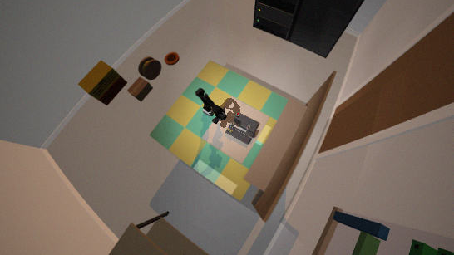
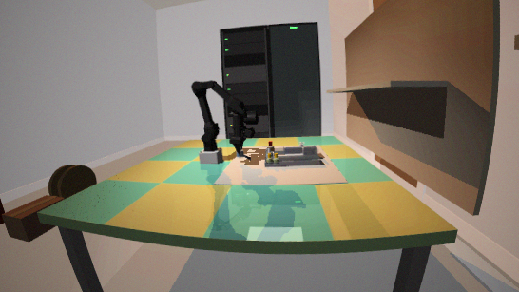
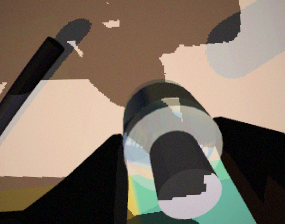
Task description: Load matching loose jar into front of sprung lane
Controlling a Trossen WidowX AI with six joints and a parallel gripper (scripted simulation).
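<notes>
The tan mat is 210 mm ahead of my gripper tip, 50 mm below it and 40 mm to the left of it. Round my gripper tip: wall shelf 660 mm ahead, 320 mm above, 80 mm to the left; rack 300 mm ahead, 80 mm to the left, 30 mm below; thin dark stick 100 mm to the left, 40 mm below, 10 mm behind.
</notes>
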